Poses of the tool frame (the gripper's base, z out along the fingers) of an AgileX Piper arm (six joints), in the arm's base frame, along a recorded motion.
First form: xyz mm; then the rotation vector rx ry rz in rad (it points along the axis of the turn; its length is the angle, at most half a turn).
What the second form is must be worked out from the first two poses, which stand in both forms.
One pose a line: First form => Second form
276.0, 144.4, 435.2, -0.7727, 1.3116, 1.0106 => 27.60, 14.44, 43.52, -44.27, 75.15, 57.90
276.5, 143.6, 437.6, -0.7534, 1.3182, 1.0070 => 27.65, 14.36, 43.76, -43.17, 75.53, 57.70
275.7, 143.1, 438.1, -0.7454, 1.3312, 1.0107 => 27.57, 14.31, 43.81, -42.71, 76.27, 57.91
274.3, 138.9, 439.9, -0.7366, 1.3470, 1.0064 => 27.43, 13.89, 43.99, -42.20, 77.18, 57.66
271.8, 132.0, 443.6, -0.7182, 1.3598, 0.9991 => 27.18, 13.20, 44.36, -41.15, 77.91, 57.24
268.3, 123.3, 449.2, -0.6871, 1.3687, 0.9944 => 26.83, 12.33, 44.92, -39.37, 78.42, 56.97
